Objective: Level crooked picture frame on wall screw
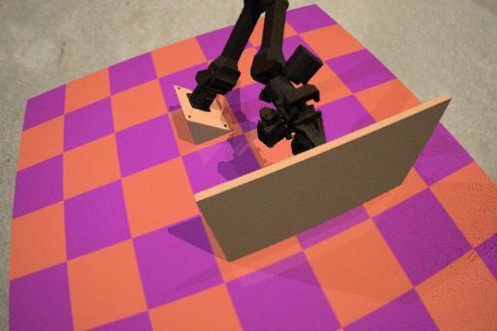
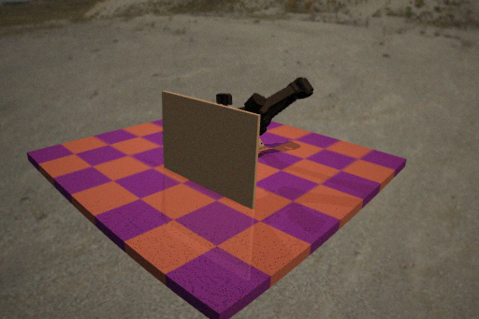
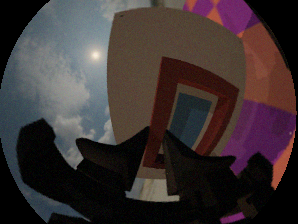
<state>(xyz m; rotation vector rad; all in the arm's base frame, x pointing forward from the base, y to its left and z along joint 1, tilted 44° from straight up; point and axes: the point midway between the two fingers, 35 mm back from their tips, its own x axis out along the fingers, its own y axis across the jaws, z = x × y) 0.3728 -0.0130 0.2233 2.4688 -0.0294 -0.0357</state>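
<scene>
Right now my gripper tip is 10 mm short of the picture frame and 50 mm above it. The rest, counted from my gripper tip: wall panel (20 mm ahead, 70 mm below).
</scene>
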